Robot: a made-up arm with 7 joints.
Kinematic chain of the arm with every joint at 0, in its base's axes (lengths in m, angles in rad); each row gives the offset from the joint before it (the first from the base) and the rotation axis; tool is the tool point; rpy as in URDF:
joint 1: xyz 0 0 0 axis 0.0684 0.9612 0.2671
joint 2: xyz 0 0.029 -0.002 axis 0.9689 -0.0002 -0.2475
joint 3: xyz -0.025 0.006 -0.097 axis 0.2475 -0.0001 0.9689
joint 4: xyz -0.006 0 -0.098 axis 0.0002 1 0
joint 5: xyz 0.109 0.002 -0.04 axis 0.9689 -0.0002 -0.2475
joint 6: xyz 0.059 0 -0.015 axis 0.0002 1 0
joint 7: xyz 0.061 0 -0.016 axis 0.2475 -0.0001 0.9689
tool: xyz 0 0 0 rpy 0 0.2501 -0.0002
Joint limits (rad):
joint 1: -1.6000..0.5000
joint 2: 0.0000..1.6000
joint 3: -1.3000..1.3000
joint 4: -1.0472..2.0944
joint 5: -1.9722..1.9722
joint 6: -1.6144..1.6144
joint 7: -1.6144..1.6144
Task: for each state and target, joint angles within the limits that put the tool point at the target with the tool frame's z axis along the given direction. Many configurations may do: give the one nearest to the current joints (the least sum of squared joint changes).
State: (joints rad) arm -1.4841 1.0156 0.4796 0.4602 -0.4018 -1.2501 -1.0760
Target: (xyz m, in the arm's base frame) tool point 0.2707 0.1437 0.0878 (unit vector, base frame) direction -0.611 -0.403 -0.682
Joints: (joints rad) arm -1.4152 0.3144 0.6773 0.3839 -0.2784 -1.6144 -1.0760
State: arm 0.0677 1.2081 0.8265 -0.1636 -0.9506 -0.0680 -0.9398
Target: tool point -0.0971 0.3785 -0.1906 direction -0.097 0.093 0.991
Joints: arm 0.4117 0.5702 1.0797 0.7197 -1.0254 -0.2440 -0.9398
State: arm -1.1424 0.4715 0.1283 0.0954 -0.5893 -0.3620 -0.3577
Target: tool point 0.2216 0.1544 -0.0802 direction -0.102 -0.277 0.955
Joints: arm -0.0565 0.7135 0.3214 -0.4899 -0.4961 0.2893 -0.3577
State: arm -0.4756 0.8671 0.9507 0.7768 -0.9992 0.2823 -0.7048
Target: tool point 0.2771 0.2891 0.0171 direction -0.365 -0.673 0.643
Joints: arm -0.6262 1.0556 0.3595 0.4715 -0.2566 -0.3758 -0.7048
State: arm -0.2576 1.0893 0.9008 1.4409 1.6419 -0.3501 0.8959
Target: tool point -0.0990 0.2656 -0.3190 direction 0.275 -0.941 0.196
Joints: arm 0.0237 0.7529 0.6047 1.7014 1.9722 -0.9504 0.8959
